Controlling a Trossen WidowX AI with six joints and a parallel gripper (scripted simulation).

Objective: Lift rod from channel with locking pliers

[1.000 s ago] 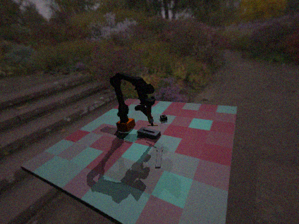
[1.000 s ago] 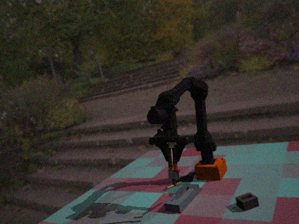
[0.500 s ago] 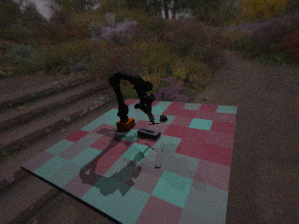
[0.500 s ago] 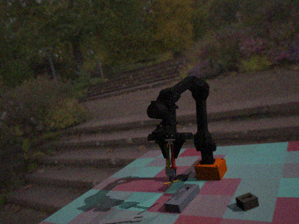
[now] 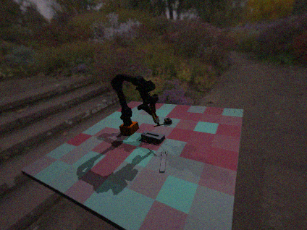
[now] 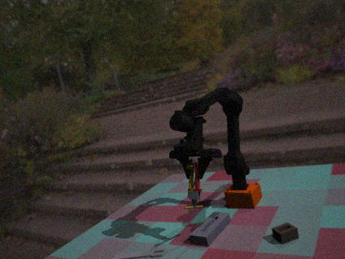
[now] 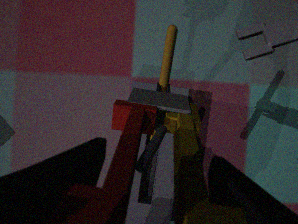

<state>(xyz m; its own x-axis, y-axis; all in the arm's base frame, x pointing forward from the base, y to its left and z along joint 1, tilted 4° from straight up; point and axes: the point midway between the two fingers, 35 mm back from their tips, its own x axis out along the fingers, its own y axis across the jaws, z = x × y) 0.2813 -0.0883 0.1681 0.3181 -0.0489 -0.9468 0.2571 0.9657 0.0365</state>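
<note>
Right now the yellow rod is 30 mm ahead of my gripper tip, 10 mm to the right of it and 90 mm below it. Round my gripper tip: channel block: 40 mm behind, 10 mm to the left, 200 mm below; then thin grey object: 110 mm ahead, 190 mm to the right, 220 mm below; then yellow handle: 10 mm to the right.
</note>
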